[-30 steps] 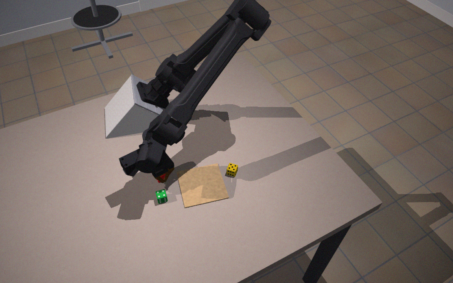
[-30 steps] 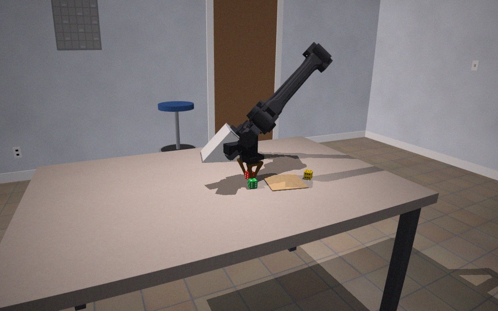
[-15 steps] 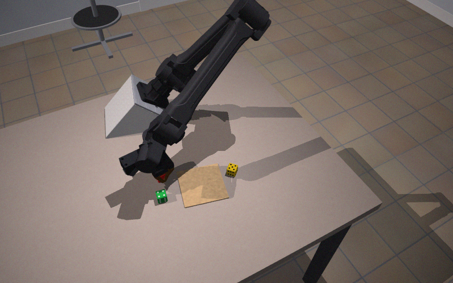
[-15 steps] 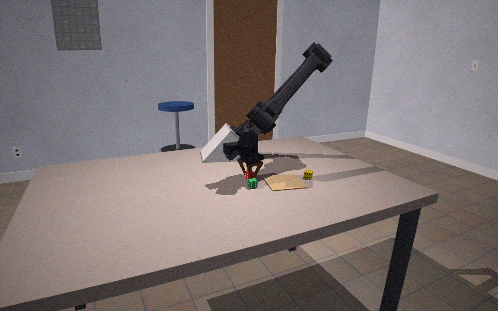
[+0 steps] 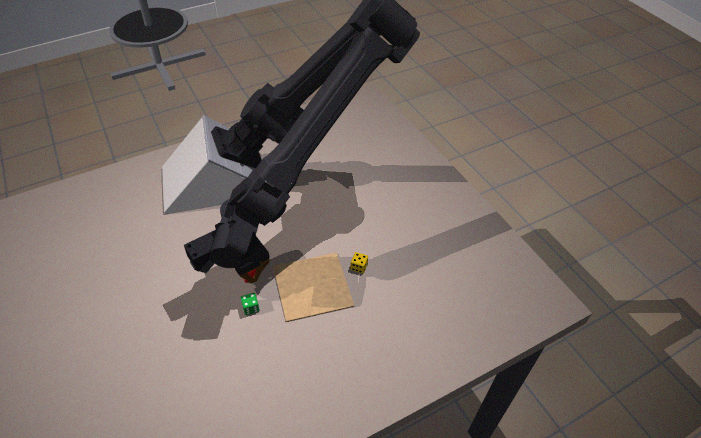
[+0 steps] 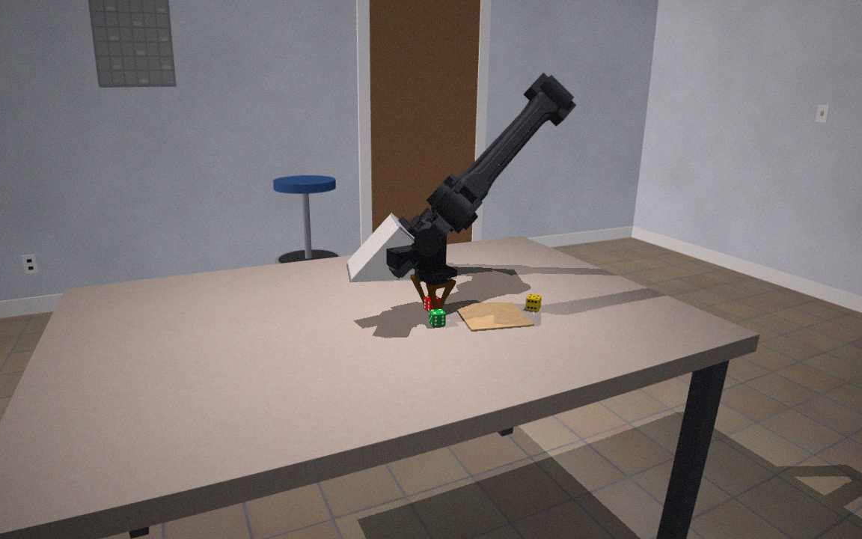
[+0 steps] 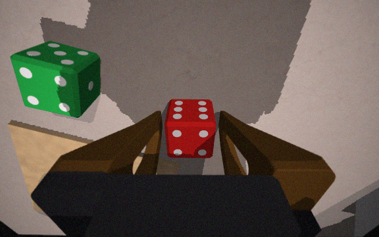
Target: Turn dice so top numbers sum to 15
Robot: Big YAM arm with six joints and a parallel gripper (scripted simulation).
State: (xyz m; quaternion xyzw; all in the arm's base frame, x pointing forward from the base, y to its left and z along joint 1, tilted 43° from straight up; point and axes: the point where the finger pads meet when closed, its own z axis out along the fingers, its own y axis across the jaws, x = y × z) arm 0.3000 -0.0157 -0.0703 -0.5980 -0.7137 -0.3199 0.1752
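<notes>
Now: hand right at the red die. From my hand the other things lie so: yellow die 220 mm to the left, 60 mm ahead; tan mat 120 mm to the left, 70 mm ahead, 10 mm below; green die 80 mm ahead, 20 mm to the right.
</notes>
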